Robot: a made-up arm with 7 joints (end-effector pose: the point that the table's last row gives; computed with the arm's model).
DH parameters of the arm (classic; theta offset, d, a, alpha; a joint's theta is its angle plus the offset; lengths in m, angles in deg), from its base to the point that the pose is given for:
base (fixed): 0 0 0 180
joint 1: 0 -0.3 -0.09 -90
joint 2: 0 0.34 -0.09 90
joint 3: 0 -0.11 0.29 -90
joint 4: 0 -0.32 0.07 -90
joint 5: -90 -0.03 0.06 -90
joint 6: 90 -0.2 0.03 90
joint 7: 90 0.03 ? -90
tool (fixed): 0 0.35 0 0
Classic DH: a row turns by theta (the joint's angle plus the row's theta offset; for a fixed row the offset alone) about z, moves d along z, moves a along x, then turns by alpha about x.
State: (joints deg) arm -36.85 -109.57 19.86 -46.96 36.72 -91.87 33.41
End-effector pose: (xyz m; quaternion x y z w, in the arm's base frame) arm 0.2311 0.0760 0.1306 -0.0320 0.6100 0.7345 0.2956
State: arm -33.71 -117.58 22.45 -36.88 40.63 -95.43 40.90
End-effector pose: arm 0.2299 0.0004 0.1745 0.0270 0.5538 0.7591 0.3412
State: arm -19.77 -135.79 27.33 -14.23 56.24 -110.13 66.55
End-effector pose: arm 0.2024 -0.3280 0.2872 0.3125 0.2854 0.7761 0.4675
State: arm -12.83 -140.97 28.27 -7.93 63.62 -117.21 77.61
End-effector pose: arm 0.1410 -0.4842 0.2792 0.4350 0.1330 0.7363 0.5010
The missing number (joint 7, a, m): 0.05
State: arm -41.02 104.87 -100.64 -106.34 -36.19 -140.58 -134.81
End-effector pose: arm -0.1841 0.0460 -0.0235 -0.1429 0.3006 0.9322 0.1420
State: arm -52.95 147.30 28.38 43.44 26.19 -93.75 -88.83
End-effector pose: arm -0.1189 -0.7056 0.3000 0.7272 -0.1232 -0.3682 0.5660
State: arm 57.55 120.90 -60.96 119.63 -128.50 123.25 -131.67
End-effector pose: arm -0.2587 0.0704 0.0085 0.3919 0.0855 -0.9090 0.1134
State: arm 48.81 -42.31 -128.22 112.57 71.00 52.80 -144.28
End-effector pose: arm -0.4456 0.3567 0.8560 -0.4932 -0.0354 0.5148 0.7003
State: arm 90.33 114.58 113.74 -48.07 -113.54 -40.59 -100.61
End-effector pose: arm -0.5410 0.2656 0.3447 0.9080 0.0923 0.4066 0.0417
